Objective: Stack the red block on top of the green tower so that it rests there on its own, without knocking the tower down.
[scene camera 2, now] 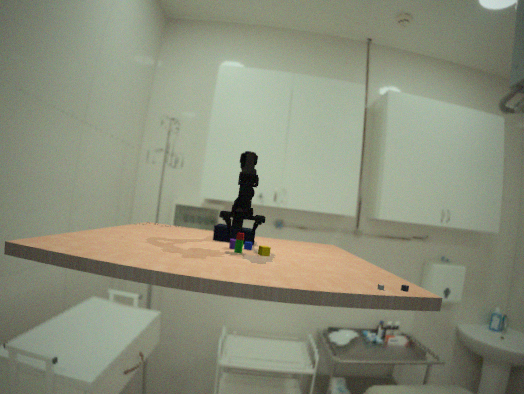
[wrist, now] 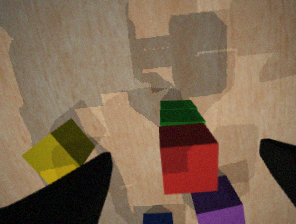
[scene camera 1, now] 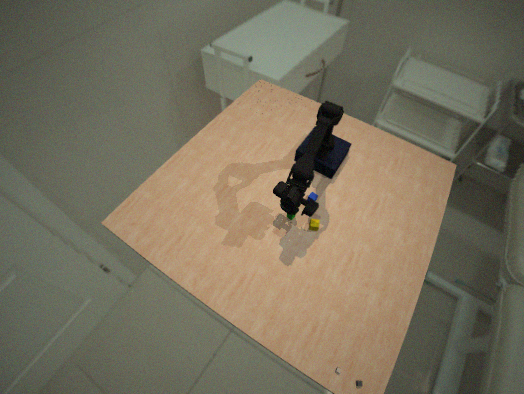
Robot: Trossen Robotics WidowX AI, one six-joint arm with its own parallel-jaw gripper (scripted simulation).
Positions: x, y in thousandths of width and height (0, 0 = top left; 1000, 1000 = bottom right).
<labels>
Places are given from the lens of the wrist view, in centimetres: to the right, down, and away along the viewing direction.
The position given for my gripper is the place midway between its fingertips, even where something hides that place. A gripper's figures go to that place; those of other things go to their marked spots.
my gripper (wrist: 623, 685): 2, 2, 10
red block (wrist: 640, 685): 2, 2, 8
yellow block (wrist: 211, 676): -7, 3, 14
The marked spots on the red block and the yellow block are 10 cm apart.
</labels>
